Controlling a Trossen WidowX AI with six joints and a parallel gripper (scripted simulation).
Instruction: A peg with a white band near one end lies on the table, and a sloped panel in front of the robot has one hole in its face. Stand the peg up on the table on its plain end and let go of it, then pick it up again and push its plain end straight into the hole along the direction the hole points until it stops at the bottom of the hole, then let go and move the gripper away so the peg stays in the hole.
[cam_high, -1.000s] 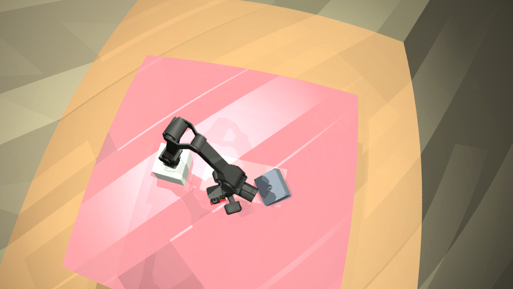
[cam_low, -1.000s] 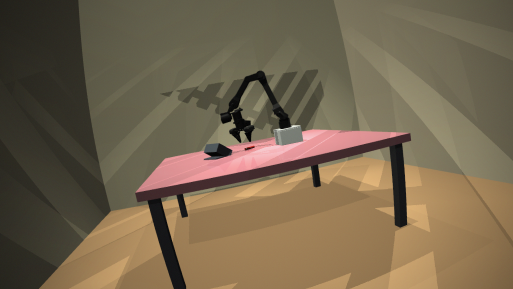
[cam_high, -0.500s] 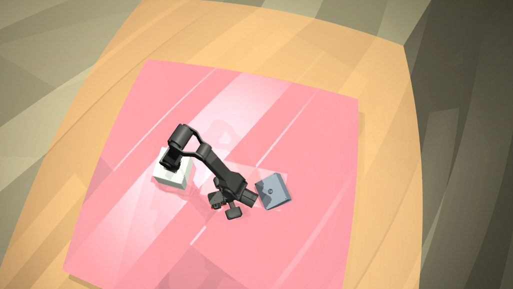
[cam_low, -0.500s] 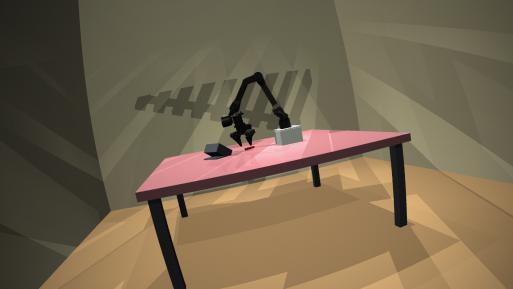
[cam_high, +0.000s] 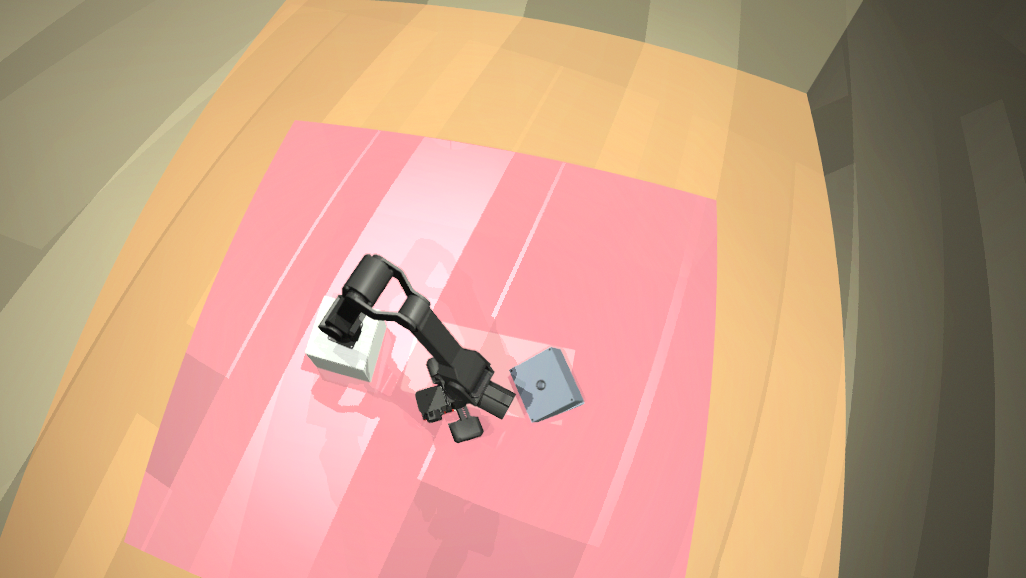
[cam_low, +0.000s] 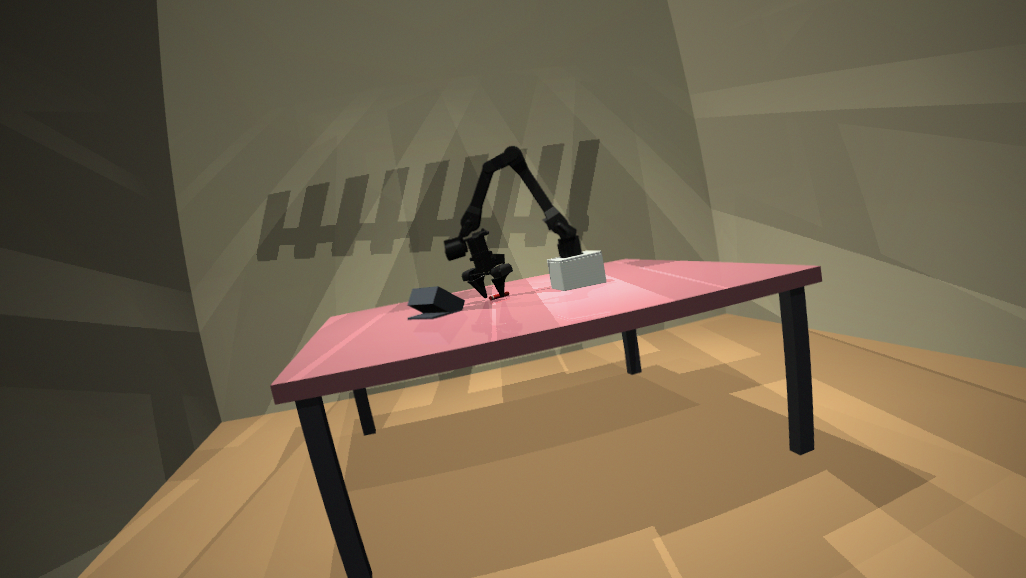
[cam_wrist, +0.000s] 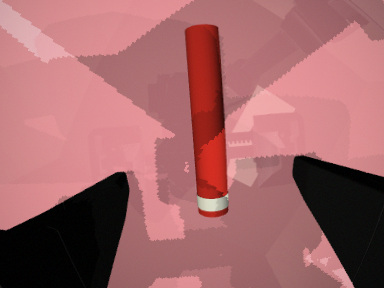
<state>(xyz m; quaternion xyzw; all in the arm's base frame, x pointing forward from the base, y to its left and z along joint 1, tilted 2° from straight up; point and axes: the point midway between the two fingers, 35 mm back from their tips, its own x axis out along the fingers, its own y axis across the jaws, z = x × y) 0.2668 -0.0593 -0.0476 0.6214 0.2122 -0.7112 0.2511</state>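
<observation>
Right now my gripper tip is right at the red peg. From my gripper tip the other things lie so: grey sloped panel (180 mm ahead, 110 mm to the left, 30 mm above).
</observation>
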